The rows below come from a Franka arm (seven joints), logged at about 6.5 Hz.
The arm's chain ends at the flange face. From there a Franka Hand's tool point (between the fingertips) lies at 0.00 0.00 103.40 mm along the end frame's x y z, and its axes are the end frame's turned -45 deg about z.
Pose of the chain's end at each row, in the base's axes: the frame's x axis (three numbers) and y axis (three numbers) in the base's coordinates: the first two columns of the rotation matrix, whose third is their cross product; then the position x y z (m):
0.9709, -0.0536, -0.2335, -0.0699, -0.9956, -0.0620, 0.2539, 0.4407, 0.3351
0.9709, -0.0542, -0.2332, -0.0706, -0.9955, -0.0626, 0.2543, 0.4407, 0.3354
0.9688, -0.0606, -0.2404, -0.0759, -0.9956, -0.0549, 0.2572, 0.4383, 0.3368
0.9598, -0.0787, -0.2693, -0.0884, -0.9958, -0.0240, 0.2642, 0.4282, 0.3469
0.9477, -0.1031, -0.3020, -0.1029, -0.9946, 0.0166, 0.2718, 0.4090, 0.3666
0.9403, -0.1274, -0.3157, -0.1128, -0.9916, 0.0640, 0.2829, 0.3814, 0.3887
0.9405, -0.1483, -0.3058, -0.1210, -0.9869, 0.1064, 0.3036, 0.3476, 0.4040
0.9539, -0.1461, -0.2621, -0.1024, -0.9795, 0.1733, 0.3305, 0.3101, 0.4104
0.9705, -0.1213, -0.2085, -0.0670, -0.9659, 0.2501, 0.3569, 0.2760, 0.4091
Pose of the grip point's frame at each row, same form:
0.7360, 0.6661, -0.1213, 0.6371, -0.7419, -0.2090, 0.2302, 0.4486, 0.2348
0.7365, 0.6656, -0.1206, 0.6366, -0.7422, -0.2092, 0.2306, 0.4487, 0.2351
0.7387, 0.6611, -0.1312, 0.6314, -0.7468, -0.2088, 0.2328, 0.4457, 0.2366
0.7412, 0.6485, -0.1735, 0.6162, -0.7598, -0.2074, 0.2367, 0.4330, 0.2474
0.7429, 0.6304, -0.2253, 0.5974, -0.7762, -0.2018, 0.2406, 0.4106, 0.2680
0.7447, 0.6111, -0.2685, 0.5851, -0.7913, -0.1780, 0.2497, 0.3789, 0.2908
0.7506, 0.5930, -0.2915, 0.5795, -0.8027, -0.1410, 0.2708, 0.3411, 0.3062
0.7469, 0.5893, -0.3079, 0.6021, -0.7959, -0.0628, 0.3013, 0.2958, 0.3122
0.7336, 0.5972, -0.3243, 0.6389, -0.7688, 0.0294, 0.3329, 0.2523, 0.3113

